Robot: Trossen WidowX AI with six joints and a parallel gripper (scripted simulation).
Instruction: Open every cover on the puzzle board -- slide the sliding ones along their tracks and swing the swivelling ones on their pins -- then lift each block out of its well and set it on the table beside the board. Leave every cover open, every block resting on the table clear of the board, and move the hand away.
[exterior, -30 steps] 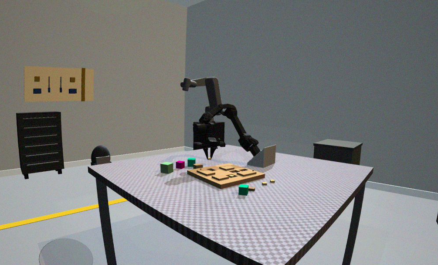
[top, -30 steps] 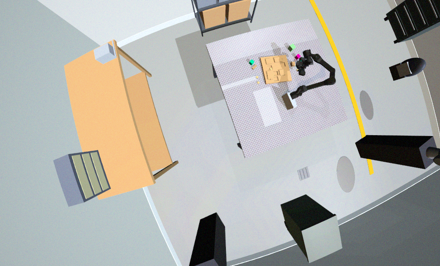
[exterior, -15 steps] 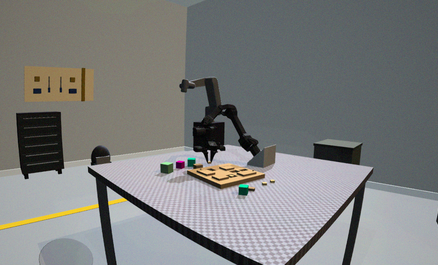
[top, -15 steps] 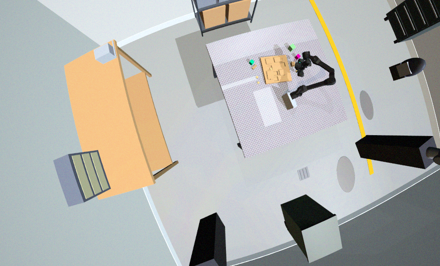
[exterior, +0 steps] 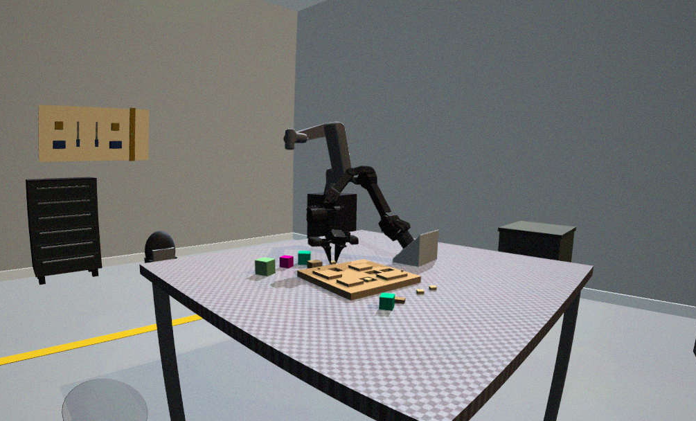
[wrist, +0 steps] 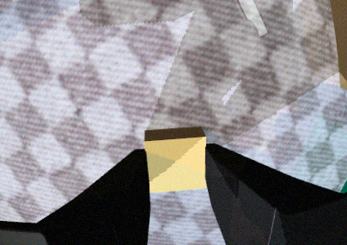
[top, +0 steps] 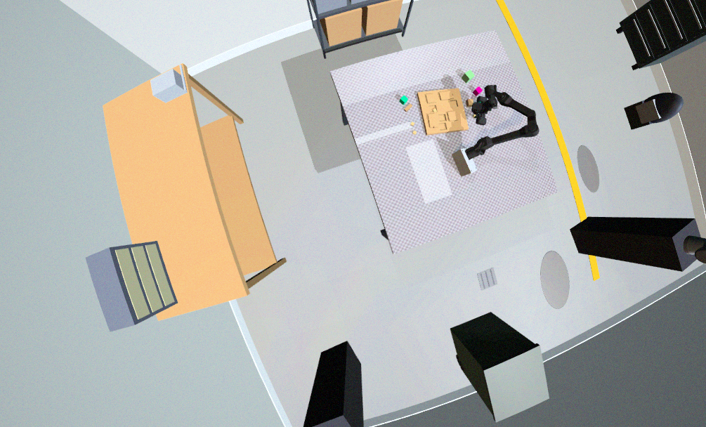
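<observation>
The puzzle board is 14 cm ahead of my gripper tip, 21 cm to the left of it and 1 cm above it. From my gripper tip the other things lie so: magenta block 15 cm ahead, 11 cm to the right, 1 cm above; then light green block 27 cm ahead, 10 cm to the right, 2 cm above.
</observation>
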